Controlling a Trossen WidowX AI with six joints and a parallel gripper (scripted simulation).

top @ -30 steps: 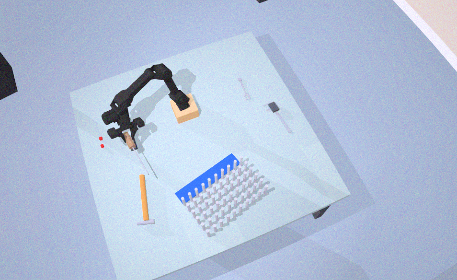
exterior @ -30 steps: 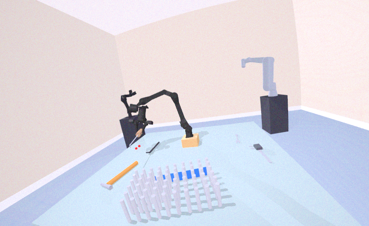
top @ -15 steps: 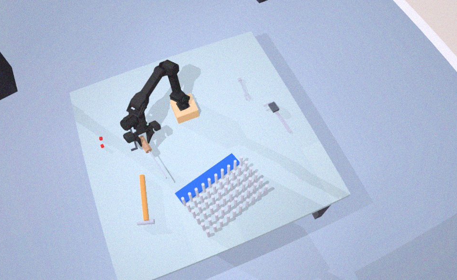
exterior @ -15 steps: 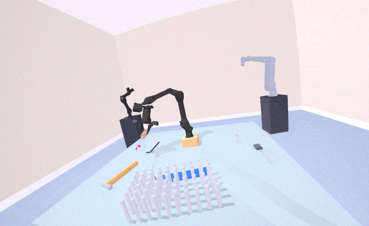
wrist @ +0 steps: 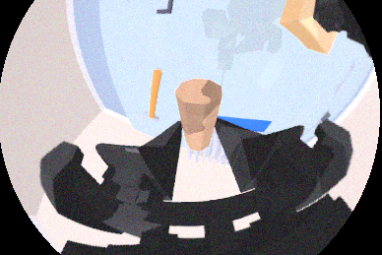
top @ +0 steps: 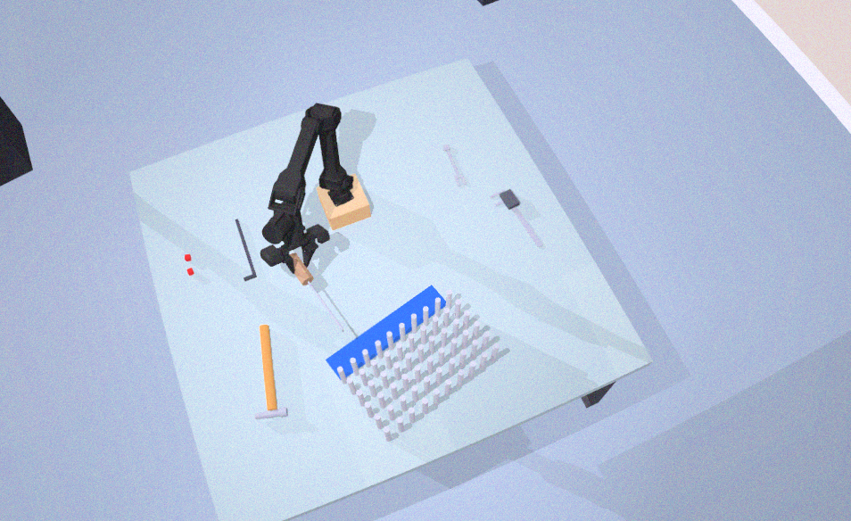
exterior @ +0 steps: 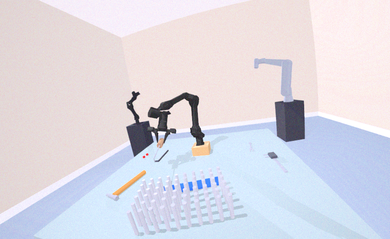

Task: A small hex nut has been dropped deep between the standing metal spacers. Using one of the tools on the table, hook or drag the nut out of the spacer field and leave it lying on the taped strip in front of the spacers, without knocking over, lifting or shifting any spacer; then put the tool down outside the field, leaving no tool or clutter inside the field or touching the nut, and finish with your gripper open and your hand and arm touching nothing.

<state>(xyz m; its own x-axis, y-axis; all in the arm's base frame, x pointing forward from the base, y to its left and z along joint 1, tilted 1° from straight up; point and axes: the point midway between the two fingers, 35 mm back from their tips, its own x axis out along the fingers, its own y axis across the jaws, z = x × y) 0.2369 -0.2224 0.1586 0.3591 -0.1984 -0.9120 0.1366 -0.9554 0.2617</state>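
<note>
Right now the blue taped strip is 200 mm below my gripper tip, 200 mm ahead of it and 150 mm to the left of it. The rest, counted from my gripper tip: small wrench 620 mm to the left, 210 mm behind, 200 mm below; thin hook tool 100 mm ahead, 10 mm to the left, 10 mm below.
</note>
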